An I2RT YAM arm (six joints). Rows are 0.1 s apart.
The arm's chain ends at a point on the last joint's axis. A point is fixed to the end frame.
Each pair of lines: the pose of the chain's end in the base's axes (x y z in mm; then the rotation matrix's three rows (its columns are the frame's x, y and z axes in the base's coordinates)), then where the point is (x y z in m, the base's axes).
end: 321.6 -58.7 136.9; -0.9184 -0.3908 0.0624; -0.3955 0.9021 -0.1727; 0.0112 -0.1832 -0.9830
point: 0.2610 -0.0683 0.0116
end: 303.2 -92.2 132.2; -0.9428 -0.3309 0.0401; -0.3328 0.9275 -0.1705; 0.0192 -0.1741 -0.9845
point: 0.2408 -0.0969 0.0076
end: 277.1 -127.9 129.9; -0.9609 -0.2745 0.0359; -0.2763 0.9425 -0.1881; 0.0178 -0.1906 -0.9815
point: 0.2153 -0.1309 0.0049
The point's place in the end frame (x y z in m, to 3 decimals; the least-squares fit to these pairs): 0.058 0.038 0.121
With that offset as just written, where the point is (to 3 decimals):
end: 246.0 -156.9 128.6; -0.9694 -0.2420 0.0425; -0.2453 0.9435 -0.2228; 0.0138 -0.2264 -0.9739
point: 0.186 -0.162 0.003
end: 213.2 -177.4 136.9; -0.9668 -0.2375 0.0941; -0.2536 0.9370 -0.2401; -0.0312 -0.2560 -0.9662
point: 0.159 -0.186 0.008
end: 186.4 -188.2 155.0; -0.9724 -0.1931 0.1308; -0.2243 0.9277 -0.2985; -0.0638 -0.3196 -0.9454
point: 0.138 -0.202 0.025
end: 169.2 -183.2 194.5; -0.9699 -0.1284 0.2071; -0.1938 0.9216 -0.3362; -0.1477 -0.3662 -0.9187
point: 0.133 -0.200 0.061
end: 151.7 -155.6 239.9; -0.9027 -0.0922 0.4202; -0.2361 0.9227 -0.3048; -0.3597 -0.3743 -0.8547
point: 0.147 -0.171 0.101
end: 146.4 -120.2 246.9; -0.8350 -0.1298 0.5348; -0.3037 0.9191 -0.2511; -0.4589 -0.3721 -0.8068
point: 0.158 -0.133 0.109
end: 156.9 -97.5 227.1; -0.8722 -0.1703 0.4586; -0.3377 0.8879 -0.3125; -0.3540 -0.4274 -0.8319
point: 0.155 -0.121 0.090
